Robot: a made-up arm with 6 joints.
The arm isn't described. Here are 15 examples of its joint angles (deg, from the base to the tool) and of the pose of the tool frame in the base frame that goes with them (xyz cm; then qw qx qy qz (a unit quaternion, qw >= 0)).
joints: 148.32 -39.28 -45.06 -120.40 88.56 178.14
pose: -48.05 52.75 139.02 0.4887 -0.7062 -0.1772 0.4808
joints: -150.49 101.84 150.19 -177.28 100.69 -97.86
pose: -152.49 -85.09 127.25 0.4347 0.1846 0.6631 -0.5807
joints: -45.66 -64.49 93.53 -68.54 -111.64 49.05
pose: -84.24 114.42 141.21 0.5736 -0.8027 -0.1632 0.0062
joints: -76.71 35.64 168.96 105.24 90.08 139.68
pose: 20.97 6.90 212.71 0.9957 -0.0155 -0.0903 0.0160
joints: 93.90 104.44 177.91 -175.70 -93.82 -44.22
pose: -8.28 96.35 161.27 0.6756 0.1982 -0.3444 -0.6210
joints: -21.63 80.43 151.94 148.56 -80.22 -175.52
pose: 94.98 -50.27 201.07 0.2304 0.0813 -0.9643 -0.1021
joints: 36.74 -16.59 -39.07 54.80 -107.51 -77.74
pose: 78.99 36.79 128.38 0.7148 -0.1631 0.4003 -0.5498
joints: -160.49 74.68 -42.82 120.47 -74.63 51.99
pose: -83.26 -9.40 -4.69 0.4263 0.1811 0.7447 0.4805
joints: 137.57 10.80 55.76 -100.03 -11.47 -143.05
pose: -86.57 73.09 259.84 0.4319 -0.0230 -0.8466 0.3101
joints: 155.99 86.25 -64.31 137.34 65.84 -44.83
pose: -19.39 -6.80 30.05 0.6801 0.4744 -0.4806 -0.2852
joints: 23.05 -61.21 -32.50 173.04 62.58 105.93
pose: 41.60 20.36 168.48 0.7499 0.5451 0.3747 0.0095
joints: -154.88 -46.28 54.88 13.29 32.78 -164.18
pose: 81.61 35.13 247.69 0.9073 -0.1048 -0.4042 0.0502
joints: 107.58 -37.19 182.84 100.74 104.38 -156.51
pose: 7.07 -94.15 77.33 0.1173 0.1464 -0.9476 0.2586
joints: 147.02 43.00 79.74 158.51 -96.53 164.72
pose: -110.04 81.30 228.17 0.0769 0.9291 -0.0540 0.3576
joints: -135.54 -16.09 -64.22 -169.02 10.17 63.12
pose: -64.54 -62.26 78.27 0.1661 -0.5218 0.5358 0.6427
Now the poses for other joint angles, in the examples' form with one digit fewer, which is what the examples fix.
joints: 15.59 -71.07 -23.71 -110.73 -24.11 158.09
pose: 6.6 10.9 207.2 0.757 -0.349 -0.546 0.082
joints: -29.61 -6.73 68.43 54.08 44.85 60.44
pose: 22.2 2.4 280.9 0.033 -0.738 -0.432 -0.517
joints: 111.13 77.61 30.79 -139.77 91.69 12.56
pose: -48.7 166.8 24.2 0.931 0.196 0.225 -0.211
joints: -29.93 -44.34 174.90 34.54 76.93 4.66
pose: -76.1 58.4 47.1 0.864 0.188 0.460 0.081
